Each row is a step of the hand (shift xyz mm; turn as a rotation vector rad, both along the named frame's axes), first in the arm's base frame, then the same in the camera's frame.
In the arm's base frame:
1: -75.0 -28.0 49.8 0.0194 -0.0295 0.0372
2: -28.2 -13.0 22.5 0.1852 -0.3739 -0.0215
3: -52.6 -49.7 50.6 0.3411 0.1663 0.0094
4: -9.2 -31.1 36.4 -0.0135 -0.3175 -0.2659
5: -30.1 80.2 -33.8 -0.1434 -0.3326 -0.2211
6: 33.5 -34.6 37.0 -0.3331 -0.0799 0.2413
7: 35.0 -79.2 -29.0 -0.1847 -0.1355 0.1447
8: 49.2 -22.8 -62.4 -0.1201 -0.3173 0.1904
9: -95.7 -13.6 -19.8 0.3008 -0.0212 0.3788
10: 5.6 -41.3 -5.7 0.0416 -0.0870 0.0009
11: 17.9 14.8 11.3 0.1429 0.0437 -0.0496
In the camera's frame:
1: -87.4 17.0 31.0 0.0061 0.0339 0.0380
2: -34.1 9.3 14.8 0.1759 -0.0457 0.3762
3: -66.8 19.8 54.2 0.3233 0.1498 -0.1309
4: -20.8 24.0 37.0 0.0662 -0.3204 0.2543
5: -16.4 -22.8 -87.7 -0.0715 -0.3220 0.2669
6: 19.4 36.9 44.2 -0.3938 0.1038 0.0984
7: 41.0 -33.6 74.3 -0.2234 0.0475 0.1457
8: 66.1 -47.7 13.8 -0.1798 0.0695 0.3379
9: -84.7 -50.6 1.0 0.1645 0.4382 0.1238
10: 6.4 -12.7 39.6 0.0376 -0.0056 0.0886
11: 13.6 19.2 -10.6 0.1520 0.0075 -0.0404

